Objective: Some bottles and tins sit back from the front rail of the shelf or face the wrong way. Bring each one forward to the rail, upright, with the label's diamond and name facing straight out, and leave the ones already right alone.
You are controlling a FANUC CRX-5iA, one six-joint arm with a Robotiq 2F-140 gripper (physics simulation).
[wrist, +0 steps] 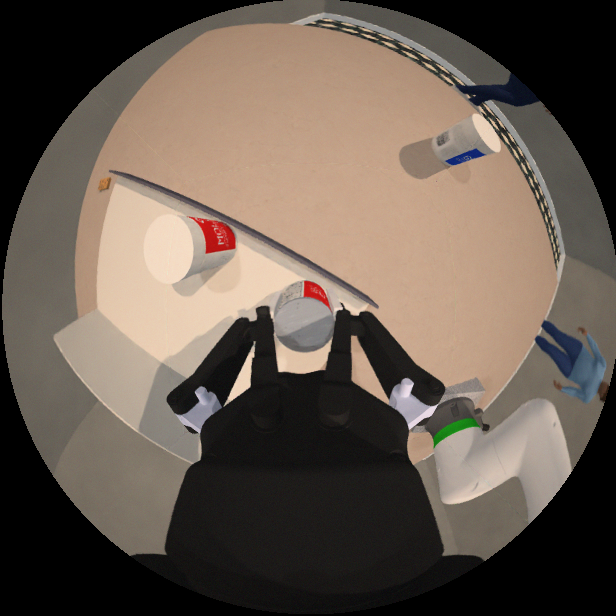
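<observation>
In the wrist view I look down on a pale shelf board with a thin dark front rail [247, 232] running from upper left to lower right. My gripper [301, 318] is shut on a grey-topped tin [304, 321] with a red label, held upright right at the rail. A larger white tin with a red label [186, 247] stands to the left, also against the rail. A white container with a blue label [465, 143] stands far off on the brown floor at the upper right.
The shelf's side edge [114, 379] lies to the lower left. The robot's white arm with a green ring [494, 448] is at the lower right. A figure in blue [574, 362] is at the right, beyond a patterned border [517, 149].
</observation>
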